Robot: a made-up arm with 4 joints.
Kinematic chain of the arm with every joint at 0, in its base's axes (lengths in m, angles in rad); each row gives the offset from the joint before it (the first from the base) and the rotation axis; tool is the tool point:
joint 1: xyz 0 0 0.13 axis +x
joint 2: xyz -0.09 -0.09 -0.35 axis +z
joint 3: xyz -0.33 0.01 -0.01 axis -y
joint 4: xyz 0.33 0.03 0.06 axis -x
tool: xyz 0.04 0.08 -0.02
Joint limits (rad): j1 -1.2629..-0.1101 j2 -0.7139..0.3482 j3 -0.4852..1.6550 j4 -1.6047..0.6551
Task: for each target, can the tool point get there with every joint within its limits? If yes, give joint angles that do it. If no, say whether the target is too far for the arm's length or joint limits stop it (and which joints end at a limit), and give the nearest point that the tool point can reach.
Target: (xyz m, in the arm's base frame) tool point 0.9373 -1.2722 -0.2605
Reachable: no: too far | nearest point -0.0141 -0.4952 -0.0220 | short by 1.251 m
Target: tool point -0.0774 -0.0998 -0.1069
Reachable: yes | joints -0.5243 0.1186 0.1799 0.0076
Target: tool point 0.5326 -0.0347 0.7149
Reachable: no: joint limits stop it (at a limit: joint 1, joint 2, joint 4) | nearest point -0.0294 -0.2077 0.1340 | short by 0.827 m
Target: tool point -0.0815 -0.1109 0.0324
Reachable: yes | joints -1.0533 -0.2179 0.3805 -0.5394
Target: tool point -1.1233 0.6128 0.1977
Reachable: no: too far | nearest point -0.5093 0.1891 0.1059 | short by 0.752 m
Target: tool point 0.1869 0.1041 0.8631
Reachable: no: joint limits stop it (at a limit: joint 1, joint 2, joint 4) | nearest point -0.2337 -0.0410 0.2022 | short by 0.797 m
